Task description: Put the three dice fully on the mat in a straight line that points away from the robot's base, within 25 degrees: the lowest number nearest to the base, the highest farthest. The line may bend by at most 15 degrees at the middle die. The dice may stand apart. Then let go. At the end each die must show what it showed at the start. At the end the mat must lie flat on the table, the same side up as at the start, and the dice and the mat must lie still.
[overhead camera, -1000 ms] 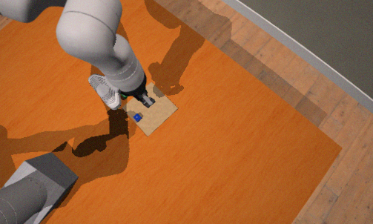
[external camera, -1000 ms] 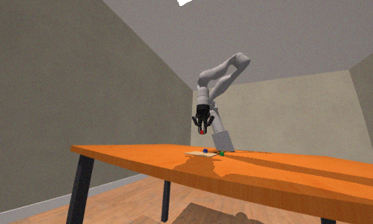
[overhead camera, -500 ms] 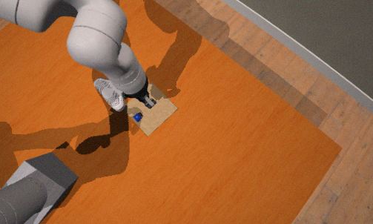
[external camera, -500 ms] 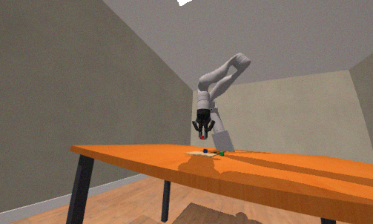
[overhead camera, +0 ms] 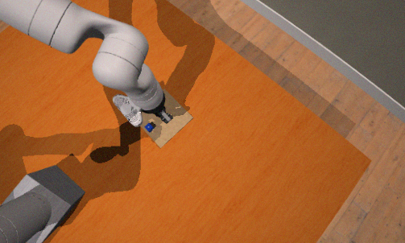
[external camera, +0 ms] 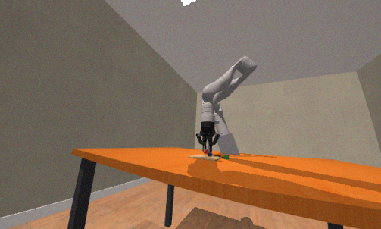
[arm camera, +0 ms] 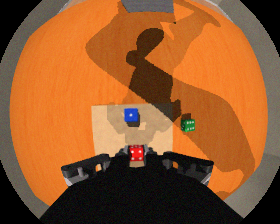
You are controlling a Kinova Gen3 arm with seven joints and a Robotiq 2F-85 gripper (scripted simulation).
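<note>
The tan mat is 4 cm below my hand. Also, from my hand: green die: 10 cm to the left, 3 cm below, 1 cm behind; blue die: 5 cm behind, 3 cm below, 1 cm to the left; red die: 1 cm below.
</note>
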